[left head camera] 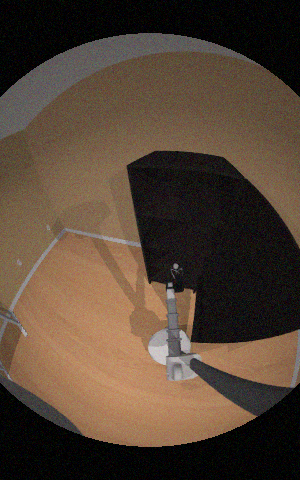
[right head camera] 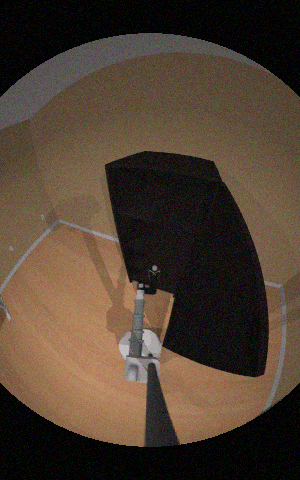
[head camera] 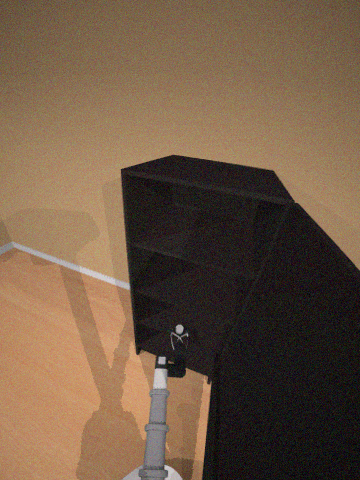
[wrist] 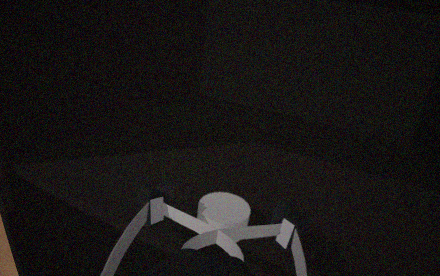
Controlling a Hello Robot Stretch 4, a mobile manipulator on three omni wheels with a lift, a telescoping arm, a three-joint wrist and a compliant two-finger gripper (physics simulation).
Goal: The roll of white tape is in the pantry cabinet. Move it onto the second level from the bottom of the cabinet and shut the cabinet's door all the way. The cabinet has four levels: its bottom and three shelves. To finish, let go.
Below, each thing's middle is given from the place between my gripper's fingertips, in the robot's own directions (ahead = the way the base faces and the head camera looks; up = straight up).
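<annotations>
There's the roll of white tape (wrist: 221,210), and it's 1 cm ahead of my hand and 2 cm below it.
</annotations>
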